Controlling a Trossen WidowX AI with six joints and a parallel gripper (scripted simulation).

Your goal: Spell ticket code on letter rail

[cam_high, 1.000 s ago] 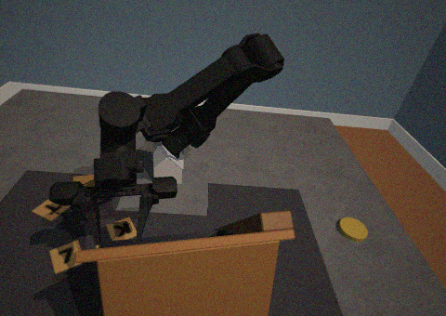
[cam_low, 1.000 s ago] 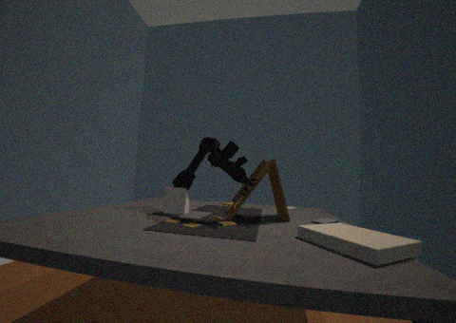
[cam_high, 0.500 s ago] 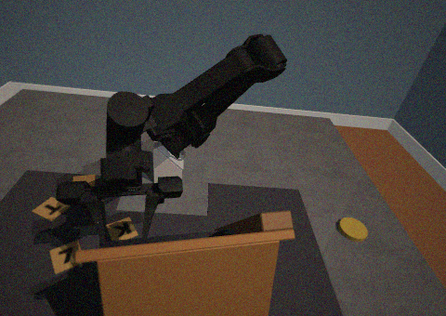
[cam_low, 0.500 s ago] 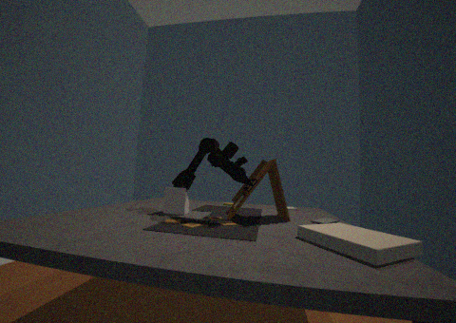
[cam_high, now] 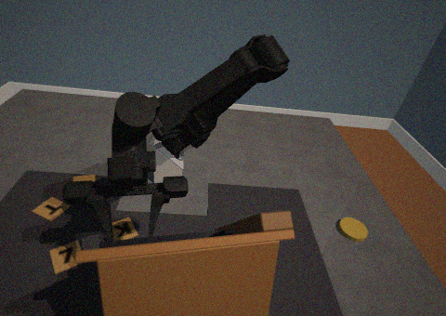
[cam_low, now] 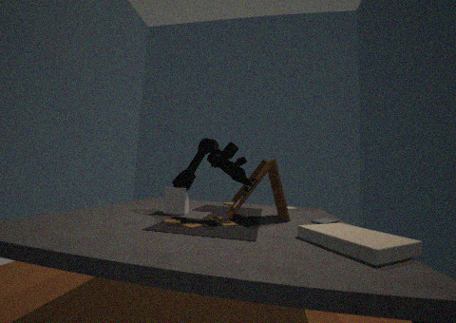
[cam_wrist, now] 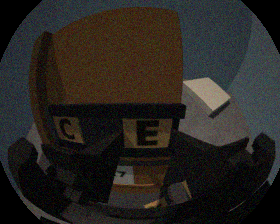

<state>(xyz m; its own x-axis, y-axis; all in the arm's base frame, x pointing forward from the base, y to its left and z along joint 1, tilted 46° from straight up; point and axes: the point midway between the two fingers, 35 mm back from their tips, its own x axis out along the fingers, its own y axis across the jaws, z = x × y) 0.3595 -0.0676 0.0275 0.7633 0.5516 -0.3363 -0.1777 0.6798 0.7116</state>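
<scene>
Now: gripper tip 60 mm past the ticket, 50 mm to the right of it and 80 mm above it. Also, from my gripper tip: dark mat (180 mm behind, 20 mm to the left, 160 mm below); then tile (300 mm behind, 200 mm to the right, 160 mm below); then long white slab (340 mm ahead, 320 mm to the right, 140 mm below).
</scene>
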